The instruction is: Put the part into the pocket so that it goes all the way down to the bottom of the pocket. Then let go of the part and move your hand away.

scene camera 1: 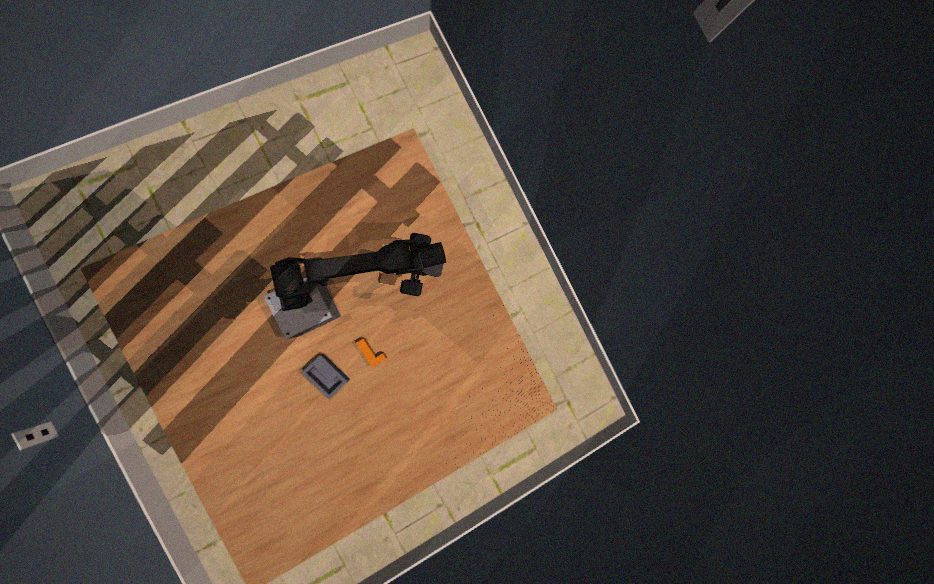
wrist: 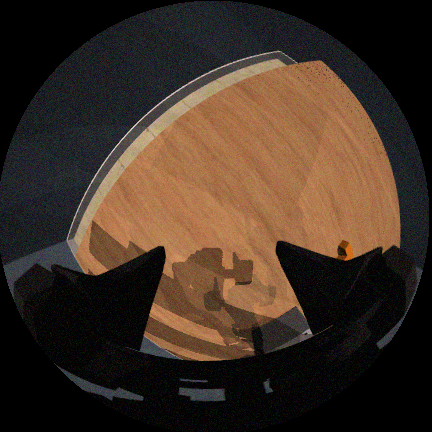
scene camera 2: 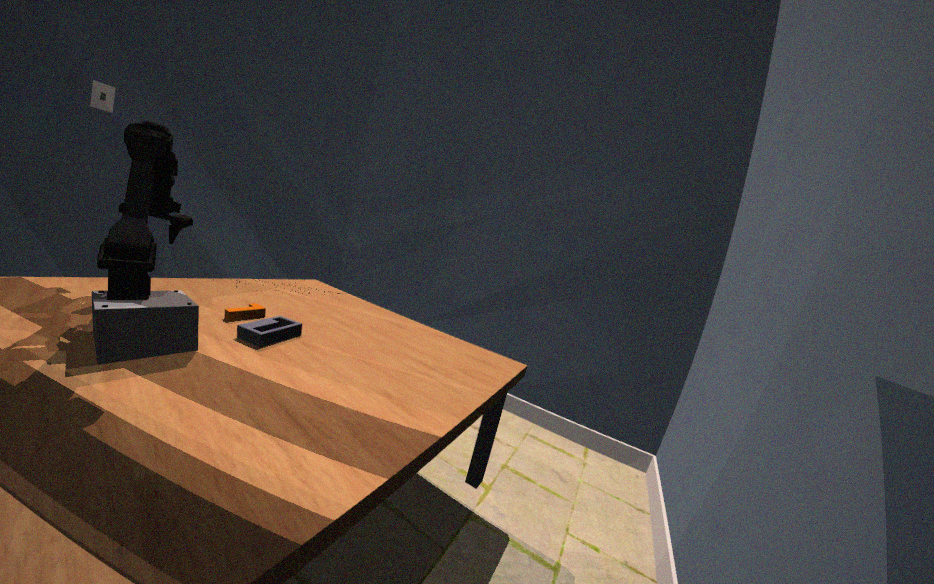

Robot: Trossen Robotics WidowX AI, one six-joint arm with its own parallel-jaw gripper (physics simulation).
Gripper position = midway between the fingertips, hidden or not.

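Note:
Open and holding nothing, the gripper (scene camera 2: 155,240) can also be seen in the other views: the gripper (scene camera 1: 421,267) and again the gripper (wrist: 221,249). The scene also has a dark grey pocket block (scene camera 2: 264,332), and scene camera 1 shows the dark grey pocket block too (scene camera 1: 322,372).

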